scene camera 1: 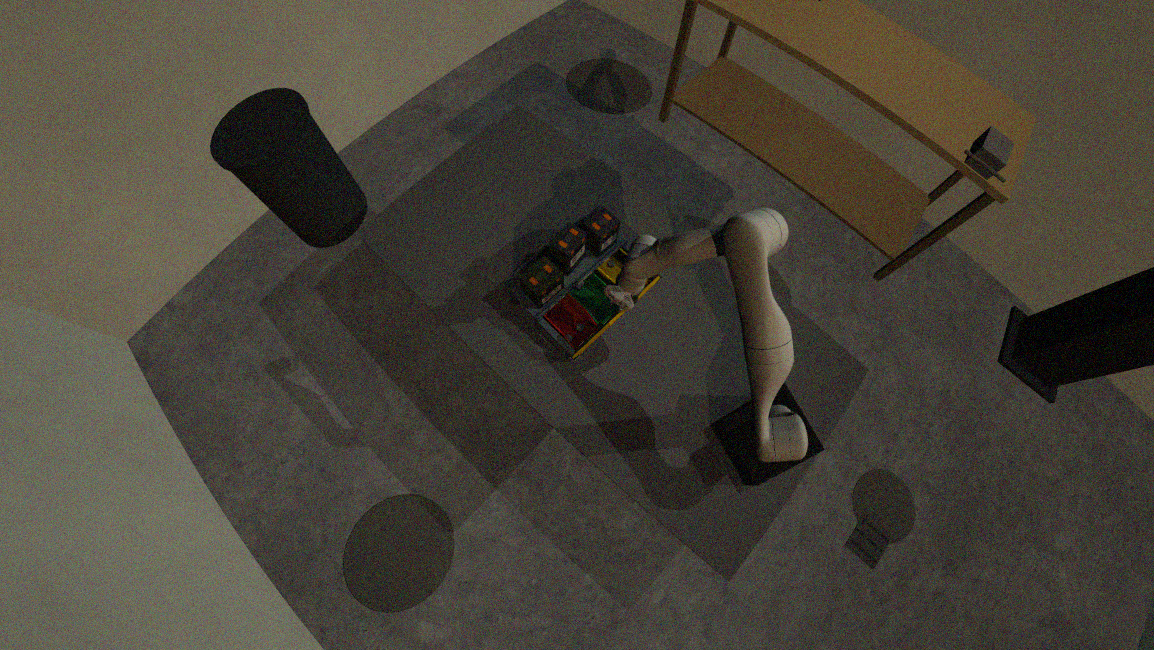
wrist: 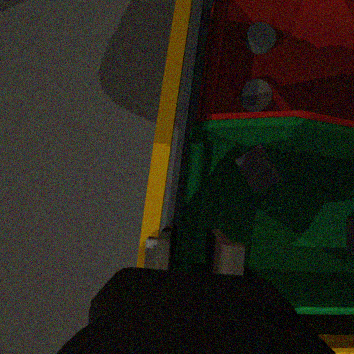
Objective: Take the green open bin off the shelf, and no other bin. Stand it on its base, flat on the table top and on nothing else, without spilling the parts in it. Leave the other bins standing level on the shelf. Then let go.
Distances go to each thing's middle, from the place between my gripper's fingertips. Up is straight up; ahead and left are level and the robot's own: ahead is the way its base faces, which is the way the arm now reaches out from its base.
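You'd find the green open bin [scene camera 1: 591,295] 10 mm above my hand, 20 mm to the left of it and 70 mm ahead of it.
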